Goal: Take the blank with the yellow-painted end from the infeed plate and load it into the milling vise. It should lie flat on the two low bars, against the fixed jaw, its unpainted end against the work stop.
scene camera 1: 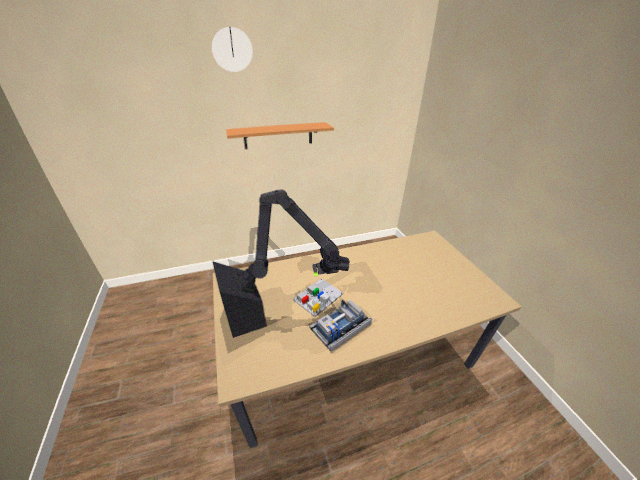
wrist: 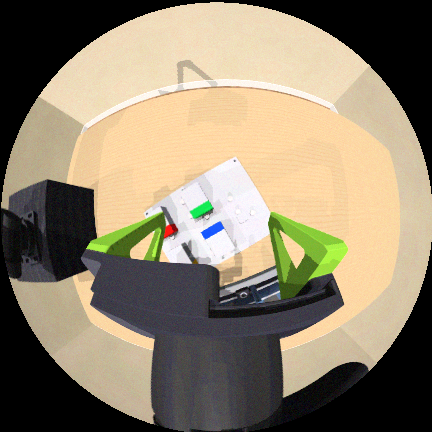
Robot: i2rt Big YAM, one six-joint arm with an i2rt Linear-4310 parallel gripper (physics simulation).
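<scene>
The blank with the yellow-painted end [scene camera 1: 315,307] lies on the near side of the white infeed plate [scene camera 1: 331,289] [wrist: 245,180]. In the wrist view a sliver of its yellow end [wrist: 195,262] shows above the dark gripper body, which hides the rest. The milling vise [scene camera 1: 352,310] [wrist: 260,295] stands beside the plate, nearer the table's front edge; the gripper partly covers it in the wrist view. Its low bars, fixed jaw and work stop cannot be told apart. My gripper [scene camera 1: 316,273] [wrist: 216,217] is open and empty, above and behind the plate in the scene view.
Blanks with red [scene camera 1: 305,299] [wrist: 170,231], green [scene camera 1: 315,291] [wrist: 201,210] and blue [scene camera 1: 320,295] [wrist: 212,230] ends lie on the plate. The black arm pedestal [scene camera 1: 242,304] [wrist: 65,230] stands at the left end of the wooden table [scene camera 1: 413,279] [wrist: 300,150].
</scene>
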